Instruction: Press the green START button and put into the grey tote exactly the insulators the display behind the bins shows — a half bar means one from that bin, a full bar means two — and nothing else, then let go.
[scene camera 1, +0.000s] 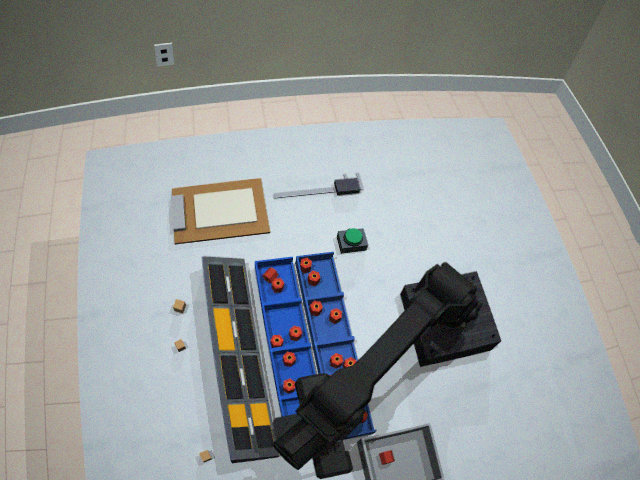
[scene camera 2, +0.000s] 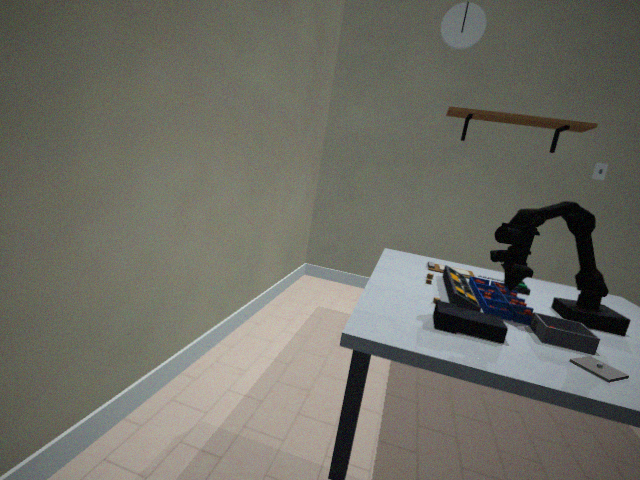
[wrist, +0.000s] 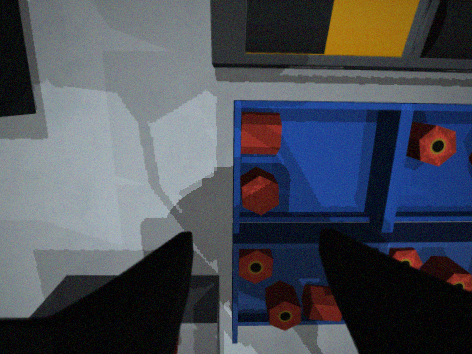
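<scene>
My gripper (scene camera 2: 512, 286) (wrist: 256, 241) is partly open and empty, above the end of the blue bins (scene camera 1: 284, 316) (scene camera 2: 491, 304) (wrist: 330, 165); the arm hides its fingertips in scene camera 1. Red hexagonal insulators lie in the bins. In the wrist view, one insulator (wrist: 261, 133) lies on its side above another insulator (wrist: 260, 192) in the upper end bin. The grey tote (scene camera 1: 433, 450) (scene camera 2: 566, 339) holds one red insulator (scene camera 1: 386, 456). The display (scene camera 1: 223, 329) (scene camera 2: 460, 289) shows one full bar in its second panel and two half bars in its fourth. The green START button (scene camera 1: 353, 236) stands beyond the bins.
A clipboard (scene camera 1: 262, 206) and a caliper-like tool (scene camera 1: 347, 186) lie at the far side. Wooden cubes (scene camera 1: 178, 305) (scene camera 1: 179, 344) (scene camera 1: 205, 455) lie behind the display. A black box (scene camera 2: 467, 324) (wrist: 15, 60) stands near the display's end. A flat plate (scene camera 2: 589, 365) lies near the tote.
</scene>
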